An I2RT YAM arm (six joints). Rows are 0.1 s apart.
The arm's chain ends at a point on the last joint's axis. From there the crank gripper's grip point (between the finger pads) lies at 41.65 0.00 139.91 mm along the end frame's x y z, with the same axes.
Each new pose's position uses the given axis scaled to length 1; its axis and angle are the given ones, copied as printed.
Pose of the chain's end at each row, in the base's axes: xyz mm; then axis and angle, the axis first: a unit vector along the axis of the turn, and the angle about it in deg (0 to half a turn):
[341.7, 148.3, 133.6, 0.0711, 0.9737, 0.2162, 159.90]
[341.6, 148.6, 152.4, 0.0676, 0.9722, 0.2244, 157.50]
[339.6, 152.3, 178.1, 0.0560, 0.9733, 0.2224, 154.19]
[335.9, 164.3, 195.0, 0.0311, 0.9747, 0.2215, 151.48]
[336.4, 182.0, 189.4, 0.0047, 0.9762, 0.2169, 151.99]
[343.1, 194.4, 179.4, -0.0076, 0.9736, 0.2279, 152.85]
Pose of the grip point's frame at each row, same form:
[354.0, 210.7, 2.2, 0.0711, 0.9737, 0.2162, 159.90]
[359.6, 212.5, 22.4, 0.0676, 0.9722, 0.2244, 157.50]
[365.0, 214.8, 48.6, 0.0560, 0.9733, 0.2224, 154.19]
[366.3, 225.7, 66.1, 0.0311, 0.9747, 0.2215, 151.48]
[364.0, 242.1, 59.3, 0.0047, 0.9762, 0.2169, 151.99]
[367.7, 257.3, 50.0, -0.0076, 0.9736, 0.2279, 152.85]

